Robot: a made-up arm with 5 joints.
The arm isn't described. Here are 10 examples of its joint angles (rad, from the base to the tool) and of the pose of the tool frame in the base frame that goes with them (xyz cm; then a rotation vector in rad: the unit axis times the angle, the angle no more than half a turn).
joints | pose
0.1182 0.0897 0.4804 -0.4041 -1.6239 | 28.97 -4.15 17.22 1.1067 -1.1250 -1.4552
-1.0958 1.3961 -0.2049 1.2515 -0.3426 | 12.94 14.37 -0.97 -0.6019 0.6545 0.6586
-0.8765 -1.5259 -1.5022 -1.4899 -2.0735 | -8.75 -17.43 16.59 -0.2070 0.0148 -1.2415
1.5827 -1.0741 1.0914 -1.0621 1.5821 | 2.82 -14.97 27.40 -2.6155 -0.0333 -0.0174
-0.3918 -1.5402 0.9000 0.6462 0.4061 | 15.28 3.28 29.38 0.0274 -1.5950 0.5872
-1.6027 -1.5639 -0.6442 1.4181 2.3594 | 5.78 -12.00 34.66 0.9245 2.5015 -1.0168
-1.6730 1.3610 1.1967 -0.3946 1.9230 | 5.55 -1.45 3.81 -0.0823 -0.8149 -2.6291
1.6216 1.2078 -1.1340 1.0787 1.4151 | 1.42 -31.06 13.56 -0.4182 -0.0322 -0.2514
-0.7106 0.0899 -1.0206 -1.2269 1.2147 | 15.44 8.09 42.57 0.6137 2.6483 0.6624
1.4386 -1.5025 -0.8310 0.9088 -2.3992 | 0.94 15.45 35.09 -1.4898 2.6972 0.2100
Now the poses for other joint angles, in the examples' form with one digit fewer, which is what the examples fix.
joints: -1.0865 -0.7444 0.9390 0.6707 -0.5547
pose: 13.6 15.3 19.6 0.533 -0.473 0.463
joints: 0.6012 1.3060 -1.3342 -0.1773 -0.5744
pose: 31.3 -20.0 19.0 0.020 -1.863 -0.870
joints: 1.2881 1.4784 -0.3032 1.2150 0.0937
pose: 7.8 -16.7 -1.8 0.539 0.685 -1.169
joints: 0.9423 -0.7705 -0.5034 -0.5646 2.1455
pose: 4.5 -2.5 44.6 2.906 0.149 0.214
